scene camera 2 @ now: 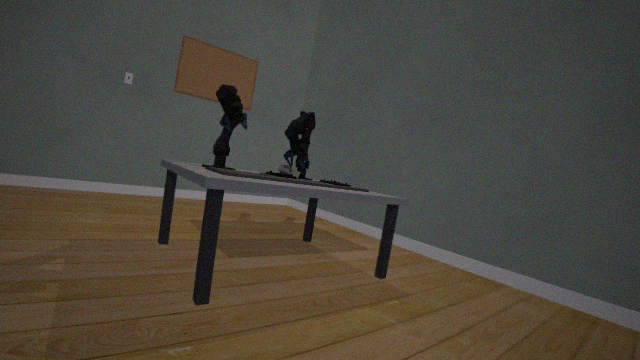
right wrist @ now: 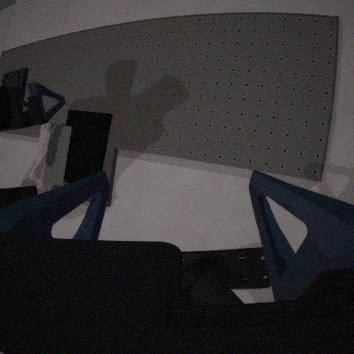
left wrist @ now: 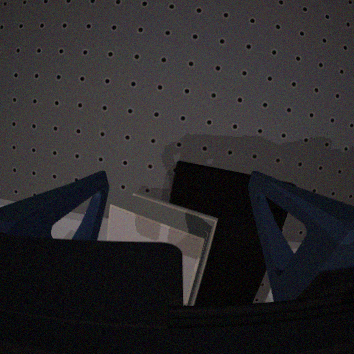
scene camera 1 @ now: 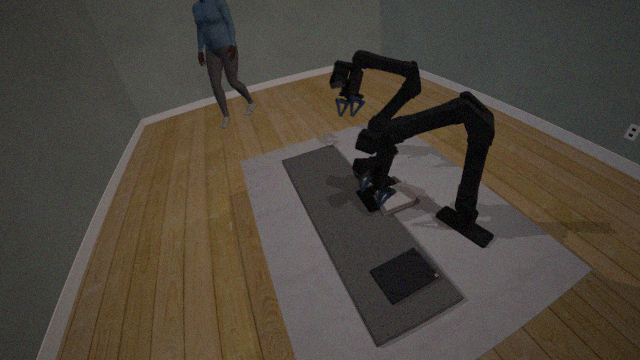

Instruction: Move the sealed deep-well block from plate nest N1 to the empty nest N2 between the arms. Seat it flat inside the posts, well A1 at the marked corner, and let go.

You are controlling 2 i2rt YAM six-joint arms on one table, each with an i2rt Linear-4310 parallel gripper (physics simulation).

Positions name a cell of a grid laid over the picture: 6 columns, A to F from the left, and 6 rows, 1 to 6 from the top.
Labels:
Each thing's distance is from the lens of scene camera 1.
pale block (scene camera 1: D4): 0.97 m
grey perforated plate (scene camera 1: D5): 0.89 m

